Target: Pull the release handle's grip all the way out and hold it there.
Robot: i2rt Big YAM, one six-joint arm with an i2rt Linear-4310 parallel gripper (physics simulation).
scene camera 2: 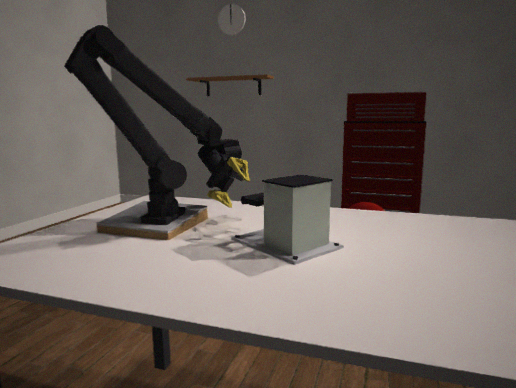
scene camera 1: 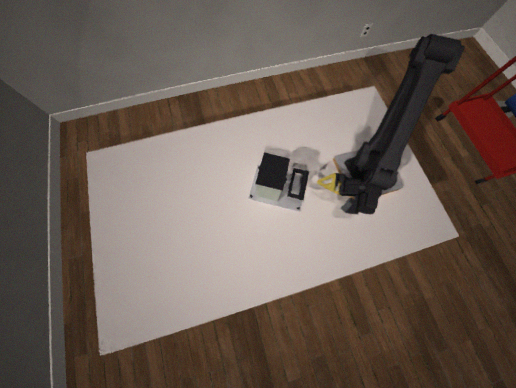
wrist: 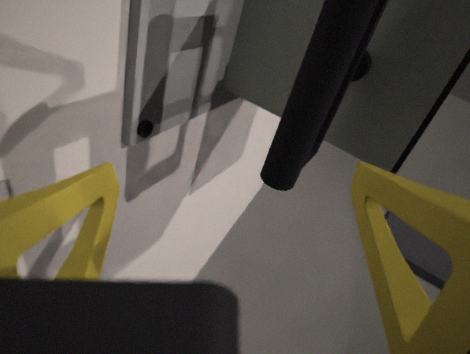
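Observation:
The release handle's black grip (scene camera 1: 304,186) (scene camera 2: 252,199) (wrist: 310,95) is a rectangular loop on the side of a pale green box (scene camera 1: 270,192) (scene camera 2: 311,220) (wrist: 270,65) that faces the arm. A small gap shows between loop and box in scene camera 1. The box has a black top and stands on a grey base plate (scene camera 1: 290,204) (scene camera 2: 321,251). My gripper (scene camera 1: 320,182) (scene camera 2: 240,193) (wrist: 234,176) is open and empty, with its yellow fingers spread wide. It is close to the grip, on the arm's side. In the wrist view the bar's near end shows ahead, nearer the right finger. The handle's mounting is mostly hidden.
The white table (scene camera 1: 175,250) (scene camera 2: 400,300) carries the box and the arm's wood-edged base (scene camera 2: 187,225). A red cart (scene camera 1: 492,132) stands beyond the table's right side in scene camera 1. A red tool cabinet (scene camera 2: 385,155) and a wall shelf (scene camera 2: 230,78) are in the background.

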